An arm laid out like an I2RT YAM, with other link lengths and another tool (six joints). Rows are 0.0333 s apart.
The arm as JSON. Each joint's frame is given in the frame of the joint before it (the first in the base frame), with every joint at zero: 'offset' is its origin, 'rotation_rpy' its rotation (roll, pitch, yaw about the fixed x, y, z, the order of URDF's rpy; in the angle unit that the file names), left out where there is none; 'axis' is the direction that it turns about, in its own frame. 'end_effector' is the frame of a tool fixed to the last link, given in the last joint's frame.
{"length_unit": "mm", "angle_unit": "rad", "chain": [
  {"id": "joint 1", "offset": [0.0, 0.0, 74.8], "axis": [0.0, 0.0, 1.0]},
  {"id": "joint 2", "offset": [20.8, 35.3, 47.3], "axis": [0.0, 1.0, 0.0]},
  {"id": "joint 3", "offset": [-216.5, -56.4, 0.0], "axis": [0.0, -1.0, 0.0]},
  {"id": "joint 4", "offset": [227.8, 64.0, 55.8], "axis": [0.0, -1.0, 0.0]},
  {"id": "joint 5", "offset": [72.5, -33.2, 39.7], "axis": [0.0, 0.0, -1.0]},
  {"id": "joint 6", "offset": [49.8, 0.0, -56.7], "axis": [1.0, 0.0, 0.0]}
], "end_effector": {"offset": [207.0, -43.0, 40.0], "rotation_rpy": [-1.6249, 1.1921, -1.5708]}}
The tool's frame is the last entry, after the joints.
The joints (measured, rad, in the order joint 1, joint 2, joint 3, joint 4, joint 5, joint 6), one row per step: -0.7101, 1.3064, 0.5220, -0.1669, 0.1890, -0.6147; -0.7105, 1.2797, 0.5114, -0.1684, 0.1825, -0.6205; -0.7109, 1.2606, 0.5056, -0.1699, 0.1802, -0.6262; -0.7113, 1.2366, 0.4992, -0.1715, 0.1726, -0.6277; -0.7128, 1.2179, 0.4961, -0.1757, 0.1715, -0.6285; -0.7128, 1.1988, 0.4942, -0.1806, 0.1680, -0.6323; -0.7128, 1.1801, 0.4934, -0.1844, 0.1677, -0.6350; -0.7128, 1.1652, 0.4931, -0.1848, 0.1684, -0.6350; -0.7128, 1.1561, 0.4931, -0.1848, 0.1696, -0.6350; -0.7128, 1.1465, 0.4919, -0.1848, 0.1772, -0.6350
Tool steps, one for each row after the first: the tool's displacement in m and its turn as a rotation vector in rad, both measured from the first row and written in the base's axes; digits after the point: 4 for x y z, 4 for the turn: 0.0013, 0.0013, 0.0046, -0.0074, -0.0115, 0.0080; 0.0022, 0.0015, 0.0086, -0.0155, -0.0187, 0.0135; 0.0042, 0.0022, 0.0139, -0.0220, -0.0340, 0.0189; 0.0044, 0.0017, 0.0184, -0.0291, -0.0427, 0.0187; 0.0058, 0.0019, 0.0232, -0.0364, -0.0517, 0.0238; 0.0069, 0.0012, 0.0288, -0.0465, -0.0610, 0.0261; 0.0080, 0.0001, 0.0341, -0.0564, -0.0713, 0.0257; 0.0086, -0.0008, 0.0376, -0.0631, -0.0775, 0.0250; 0.0076, -0.0025, 0.0409, -0.0731, -0.0798, 0.0203
